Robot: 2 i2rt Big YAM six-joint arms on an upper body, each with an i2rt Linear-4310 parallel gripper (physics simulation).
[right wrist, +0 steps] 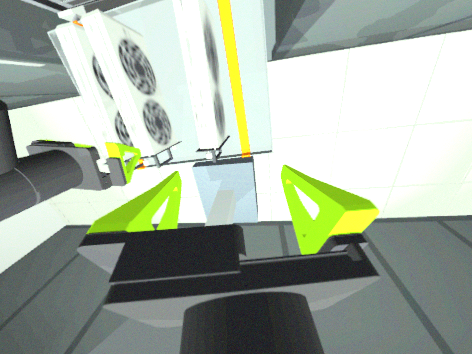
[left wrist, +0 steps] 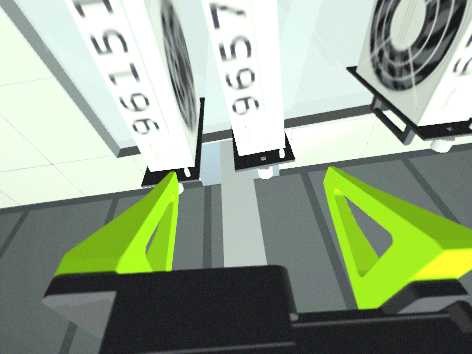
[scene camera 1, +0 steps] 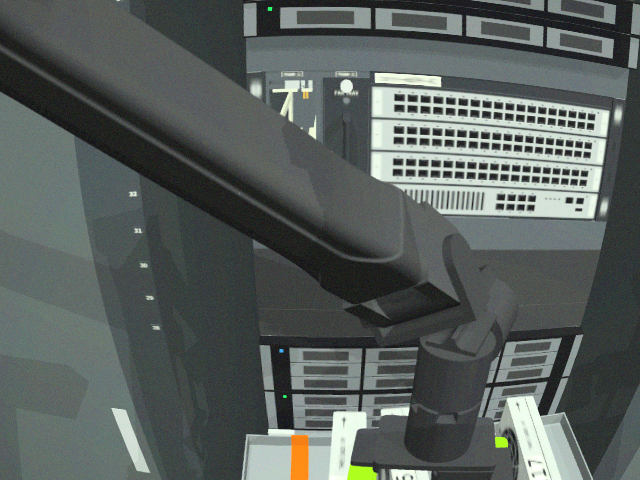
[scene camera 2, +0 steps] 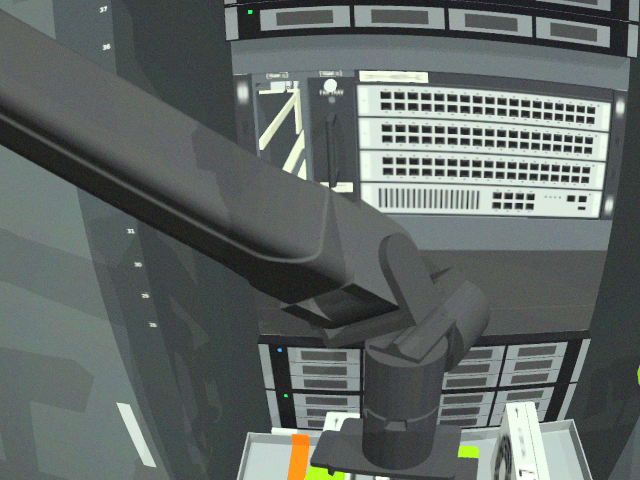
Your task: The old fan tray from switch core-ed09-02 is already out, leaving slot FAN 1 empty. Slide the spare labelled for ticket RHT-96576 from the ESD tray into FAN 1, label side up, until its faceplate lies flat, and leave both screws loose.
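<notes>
Three white fan-tray spares stand in the ESD tray. The middle spare has a label showing 9657, its last digit cut off. The left spare reads 96151. The right spare has an unreadable label here. My left gripper is open; in its wrist view the middle spare's faceplate end appears between the fingertips, contact unclear. My right gripper is open and empty before the ESD tray. Slot FAN 1 is open, partly hidden by my left arm.
A dark fan tray fills the neighbouring slot, with white line cards to its right. Servers sit below, behind the ESD tray. An orange strip marks the tray's left side. My left arm crosses both scene views.
</notes>
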